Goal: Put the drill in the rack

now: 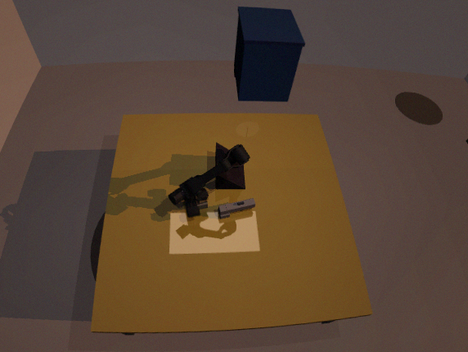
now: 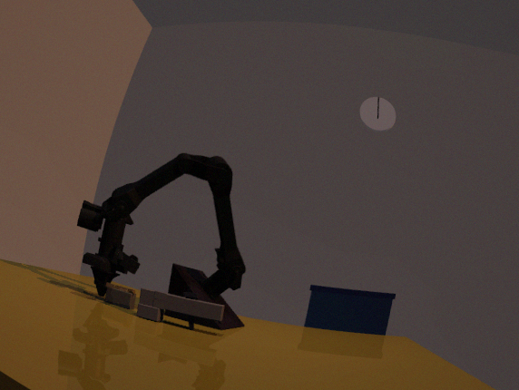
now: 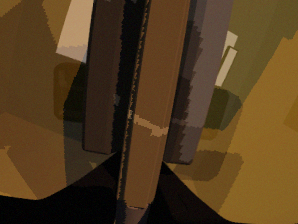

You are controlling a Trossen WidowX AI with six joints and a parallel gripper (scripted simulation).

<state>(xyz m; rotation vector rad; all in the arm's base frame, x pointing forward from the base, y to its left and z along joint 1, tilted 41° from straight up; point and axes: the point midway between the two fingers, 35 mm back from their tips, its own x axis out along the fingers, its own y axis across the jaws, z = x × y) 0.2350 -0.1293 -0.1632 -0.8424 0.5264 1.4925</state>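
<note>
Now: gripper tip 4 cm to the right of the drill stub, 3 cm below it and 1 cm past it. From my gripper tip the other things lie so: grey housing (23 cm to the left, 3 cm ahead, 3 cm above); then dark key (26 cm to the left, 4 cm above, 3 cm ahead); then dark block (5 cm to the left, 1 cm behind, 1 cm above).
</note>
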